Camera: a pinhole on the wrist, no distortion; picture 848 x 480 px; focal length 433.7 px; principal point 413.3 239.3 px. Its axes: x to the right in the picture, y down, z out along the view. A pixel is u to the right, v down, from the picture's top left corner.
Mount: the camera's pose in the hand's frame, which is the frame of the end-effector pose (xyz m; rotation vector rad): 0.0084 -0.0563 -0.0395 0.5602 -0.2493 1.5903
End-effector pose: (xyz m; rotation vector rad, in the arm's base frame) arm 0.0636 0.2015 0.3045 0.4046 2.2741 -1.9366
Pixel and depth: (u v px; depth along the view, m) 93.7 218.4 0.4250
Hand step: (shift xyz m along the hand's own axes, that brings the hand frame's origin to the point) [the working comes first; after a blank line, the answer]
In the camera's frame: -0.3132 -0.0205 0.4250

0.1179 -0.5308 0.1654
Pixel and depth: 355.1 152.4 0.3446
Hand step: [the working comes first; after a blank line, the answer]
In the camera's frame: -0.0462 -0.0690 0.3446

0.1463 -0.2546 0.2200
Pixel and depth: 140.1 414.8 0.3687
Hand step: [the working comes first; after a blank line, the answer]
In the camera's frame: -0.2323 0.1492 0.3687

-0.0605 -0.4518 0.1863
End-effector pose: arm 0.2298 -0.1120 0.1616 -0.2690 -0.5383 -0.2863
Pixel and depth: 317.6 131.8 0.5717
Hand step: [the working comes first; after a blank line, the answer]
In the camera's frame: -0.1262 -0.1417 0.5717

0.2643 -0.4253 0.3620
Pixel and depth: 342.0 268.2 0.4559
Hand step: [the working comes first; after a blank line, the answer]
In the camera's frame: -0.0749 0.0304 0.4559

0.0718 -0.3439 0.3178
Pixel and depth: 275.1 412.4 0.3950
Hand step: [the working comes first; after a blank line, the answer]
In the camera's frame: -0.1259 0.1577 0.3950

-0.0646 -0.3728 0.2626
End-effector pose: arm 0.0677 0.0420 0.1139 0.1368 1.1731 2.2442
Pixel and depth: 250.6 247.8 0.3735
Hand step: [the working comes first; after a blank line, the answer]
In the camera's frame: -0.1401 0.0073 0.3735

0.0784 -0.3585 0.2115
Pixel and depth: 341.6 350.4 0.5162
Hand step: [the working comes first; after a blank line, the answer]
In the camera's frame: -0.0853 0.1322 0.5162

-0.0156 -0.3930 0.3816
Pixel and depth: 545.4 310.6 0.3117
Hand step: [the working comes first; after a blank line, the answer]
In the camera's frame: 0.0949 0.0512 0.3117

0.0203 -0.1290 0.2820
